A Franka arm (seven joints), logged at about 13 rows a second.
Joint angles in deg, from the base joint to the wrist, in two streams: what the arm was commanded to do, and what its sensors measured. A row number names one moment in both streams.
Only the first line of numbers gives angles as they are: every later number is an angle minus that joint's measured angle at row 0.
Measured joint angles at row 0:
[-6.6 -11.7 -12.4 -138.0 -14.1 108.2 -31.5]
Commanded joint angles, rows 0 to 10:
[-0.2 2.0 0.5 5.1 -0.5 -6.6 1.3]
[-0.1 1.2 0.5 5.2 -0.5 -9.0 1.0]
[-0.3 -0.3 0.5 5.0 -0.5 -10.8 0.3]
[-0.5 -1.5 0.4 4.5 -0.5 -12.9 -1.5]
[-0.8 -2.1 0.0 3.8 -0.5 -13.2 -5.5]
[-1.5 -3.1 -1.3 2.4 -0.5 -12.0 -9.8]
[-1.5 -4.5 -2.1 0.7 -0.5 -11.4 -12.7]
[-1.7 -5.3 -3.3 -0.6 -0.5 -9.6 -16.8]
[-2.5 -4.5 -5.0 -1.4 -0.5 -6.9 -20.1]
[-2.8 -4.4 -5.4 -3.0 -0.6 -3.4 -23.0]
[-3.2 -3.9 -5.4 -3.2 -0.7 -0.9 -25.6]
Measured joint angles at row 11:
[-1.7 -2.8 -5.8 -0.6 -0.2 -5.5 -21.1]
